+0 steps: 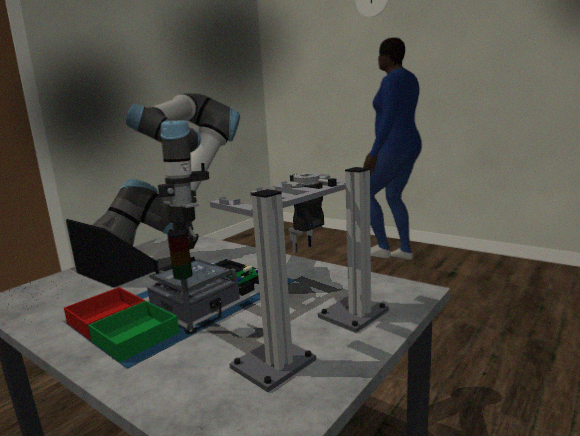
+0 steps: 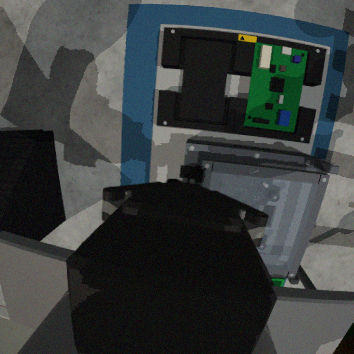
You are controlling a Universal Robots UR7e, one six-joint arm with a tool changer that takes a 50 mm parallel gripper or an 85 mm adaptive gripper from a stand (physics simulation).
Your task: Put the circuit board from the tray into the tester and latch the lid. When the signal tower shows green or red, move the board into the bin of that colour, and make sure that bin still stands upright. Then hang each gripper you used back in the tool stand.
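Frame: origin at the arm's base, x ahead, y left, z up, level; centimetres.
Seen in the pictures: arm's base, origin of its link: (image 1: 110, 240).
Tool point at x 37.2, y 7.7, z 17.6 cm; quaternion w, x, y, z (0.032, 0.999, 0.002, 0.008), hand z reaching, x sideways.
Note:
Pixels of each thing's top centre, then the offset from my tool point to it. "spot": a spot on its surface instead.
- green circuit board, centre of its top: (image 2: 278, 86) (image 1: 243, 272) dx +10.1, dy +12.3, dz -24.7 cm
- black tray, a spot on its surface: (image 2: 170, 107) spot: dx -3.5, dy +7.5, dz -25.6 cm
- tester, a spot on its surface: (image 1: 210, 298) spot: dx +18.1, dy -5.6, dz -23.7 cm
- signal tower, a spot on its surface: (image 1: 180, 257) spot: dx +23.2, dy -15.5, dz -7.9 cm
- red bin, centre of its top: (image 1: 104, 303) dx -2.3, dy -25.5, dz -23.7 cm
- green bin, centre of its top: (image 1: 132, 320) dx +12.7, dy -24.8, dz -23.7 cm
The green circuit board (image 2: 276, 90) (image 1: 246, 274) lies in the right part of the black tray (image 2: 170, 107). The tester (image 1: 210, 298) stands beside the tray; its clear lid (image 2: 265, 200) (image 1: 202, 275) lies nearly flat over it, and whether it is latched is unclear. My gripper (image 2: 191, 173) (image 1: 193, 241) is above the tester's hinge side, apart from the board. Its fingertips look together with nothing between them; its body hides part of the tester. The signal tower (image 1: 180, 257) shows dim red and green segments. The red bin (image 1: 77, 316) and green bin (image 1: 135, 330) stand upright.
The tool stand (image 1: 272, 280) rises at the table's front, with another gripper (image 1: 302, 241) hanging from its shelf (image 1: 235, 205). A black panel (image 1: 107, 255) (image 2: 30, 180) stands near the arm's base. A person in blue (image 1: 397, 120) is behind the table.

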